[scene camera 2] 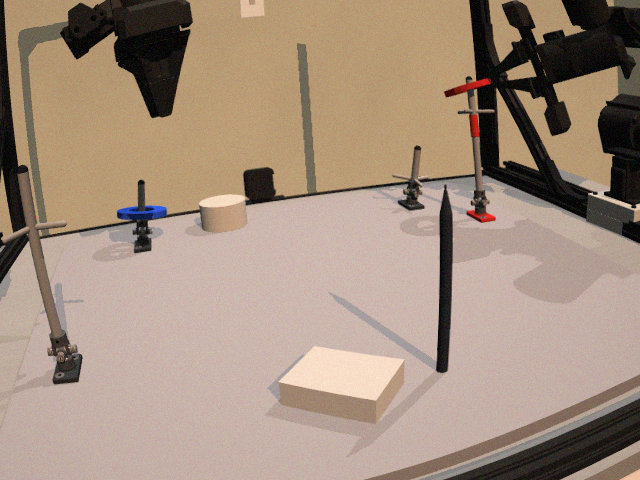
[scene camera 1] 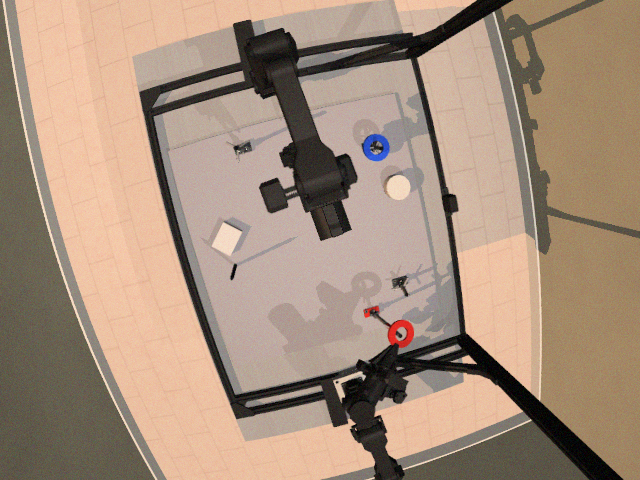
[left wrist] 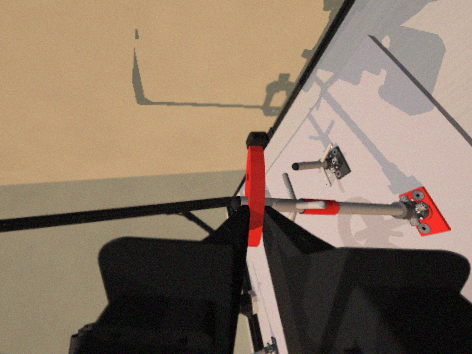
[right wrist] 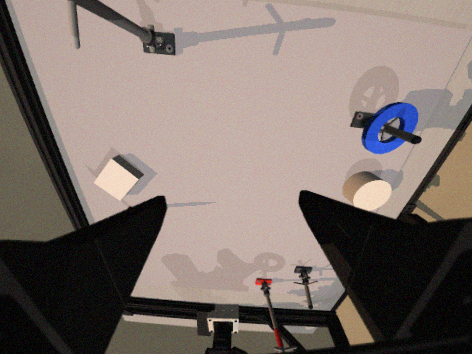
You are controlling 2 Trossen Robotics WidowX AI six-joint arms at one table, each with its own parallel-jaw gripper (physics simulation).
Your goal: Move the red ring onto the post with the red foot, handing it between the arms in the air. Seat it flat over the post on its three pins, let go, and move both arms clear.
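Pixels of known places: left gripper, fingertip midpoint: [scene camera 2: 484, 82] [scene camera 1: 396, 343] [left wrist: 254, 212]; right gripper, fingertip midpoint: [scene camera 2: 160, 116] [right wrist: 233, 199]; left arm's base at its link origin: [scene camera 2: 629, 197] [scene camera 1: 353, 388] [right wrist: 223, 326]; right arm's base at its link origin: [left wrist: 249, 301].
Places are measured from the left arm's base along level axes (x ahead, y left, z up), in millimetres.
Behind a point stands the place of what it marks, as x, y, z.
Note:
The red ring [scene camera 1: 391, 333] {215, -126, 154} [scene camera 2: 457, 89] {231, -132, 145} [left wrist: 256, 175] {167, -146, 155} is around the upper end of the post [scene camera 2: 477, 160] {209, -124, 48} [left wrist: 370, 207] {201, -127, 45} [right wrist: 271, 312] {210, -126, 47}. The post tip pokes through its hole. The ring is tilted and sits above the pins [scene camera 2: 487, 111] {184, -128, 114}, apart from them. The red foot [scene camera 1: 368, 312] {211, -107, -25} [scene camera 2: 480, 215] {214, -110, -25} [left wrist: 431, 220] {206, -106, -25} [right wrist: 263, 281] {218, -115, -24} is on the table. My left gripper [scene camera 1: 395, 346] {184, -131, 155} [scene camera 2: 492, 81] {184, -131, 155} [left wrist: 254, 212] {184, -131, 155} is shut on the ring's near edge in the left wrist view. My right gripper [scene camera 2: 161, 114] {615, -34, 156} [right wrist: 233, 199] {615, -34, 156} is open and empty, high over the table.
A blue ring [scene camera 1: 367, 147] {647, -222, 22} [scene camera 2: 124, 212] {664, -230, 24} is on a short post. A beige cylinder [scene camera 1: 398, 187] {523, -274, 5} [scene camera 2: 223, 214] {528, -243, -6}, a beige block [scene camera 1: 226, 238] {536, 186, -10} [scene camera 2: 341, 366] {533, 179, -10} and a black spike [scene camera 2: 445, 289] {460, 195, 38} stand on the table. A short pinned post [scene camera 2: 415, 165] {261, -207, 31} [left wrist: 310, 165] {254, -207, 33} is near the red foot.

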